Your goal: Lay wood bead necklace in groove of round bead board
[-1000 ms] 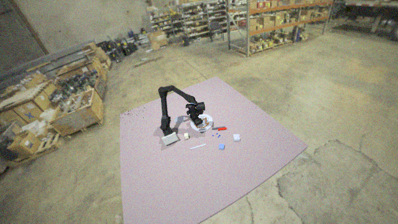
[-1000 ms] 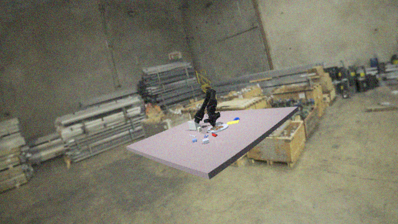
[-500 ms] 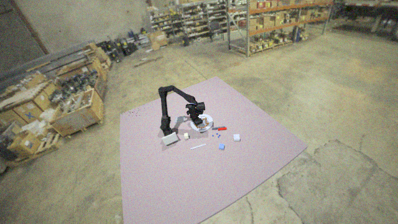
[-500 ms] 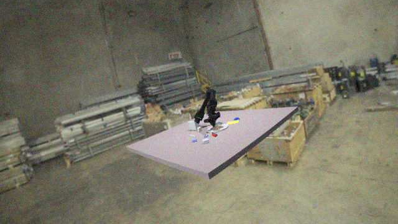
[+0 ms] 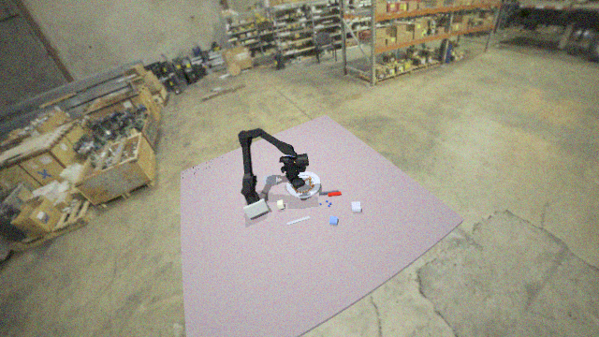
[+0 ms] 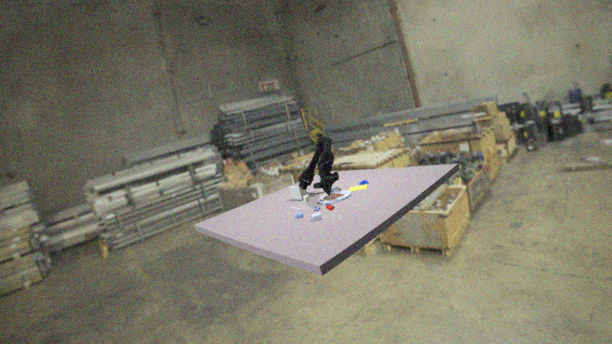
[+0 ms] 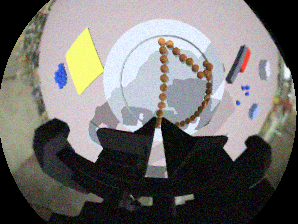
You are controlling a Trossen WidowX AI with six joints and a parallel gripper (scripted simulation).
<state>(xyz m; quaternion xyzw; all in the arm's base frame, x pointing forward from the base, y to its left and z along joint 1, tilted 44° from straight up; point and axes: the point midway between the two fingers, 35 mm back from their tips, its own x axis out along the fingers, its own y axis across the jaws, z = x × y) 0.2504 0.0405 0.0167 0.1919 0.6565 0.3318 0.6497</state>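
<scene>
Right now the cream cube is 11 cm behind my gripper tip and 10 cm to the right of it. Also, from my gripper tip: red-handled tool 17 cm ahead, 14 cm to the right, 1 cm below; grey plate 14 cm to the left, 12 cm behind, 1 cm below; yellow sheet 18 cm to the left, 8 cm ahead, 1 cm below.
</scene>
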